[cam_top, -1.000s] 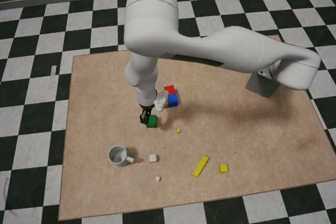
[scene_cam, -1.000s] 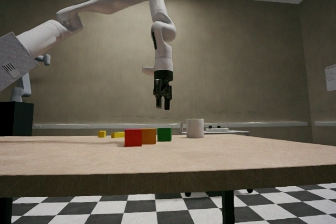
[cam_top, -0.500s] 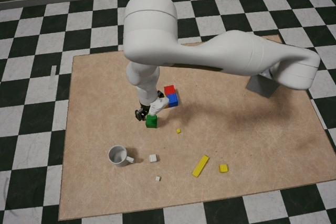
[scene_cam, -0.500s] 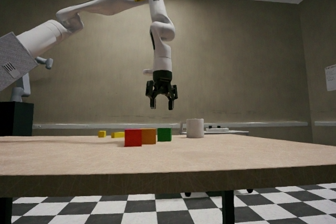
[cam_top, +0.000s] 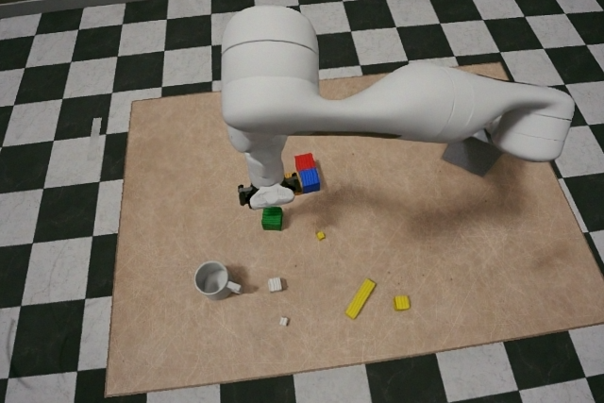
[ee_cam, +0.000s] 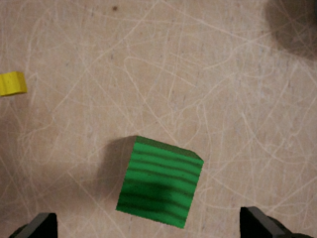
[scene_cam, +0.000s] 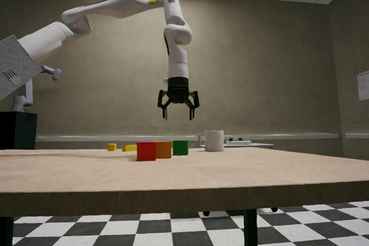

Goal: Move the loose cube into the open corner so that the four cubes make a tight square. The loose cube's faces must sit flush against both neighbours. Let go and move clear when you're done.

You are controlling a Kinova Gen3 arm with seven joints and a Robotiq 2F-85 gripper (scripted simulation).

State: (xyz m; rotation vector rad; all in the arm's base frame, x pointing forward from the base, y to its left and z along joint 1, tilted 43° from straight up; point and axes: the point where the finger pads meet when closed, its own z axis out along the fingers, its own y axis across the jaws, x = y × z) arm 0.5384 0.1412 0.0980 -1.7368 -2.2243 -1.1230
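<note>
My hand is 10 cm above the green cube, 1 cm to the right of it and 1 cm short of it. From my hand the other things lie so: blue cube: 12 cm to the right, 10 cm below, 8 cm behind; small yellow block: 13 cm behind, 12 cm below, 3 cm to the left; orange cube: 10 cm to the right, 10 cm below, 3 cm behind.
</note>
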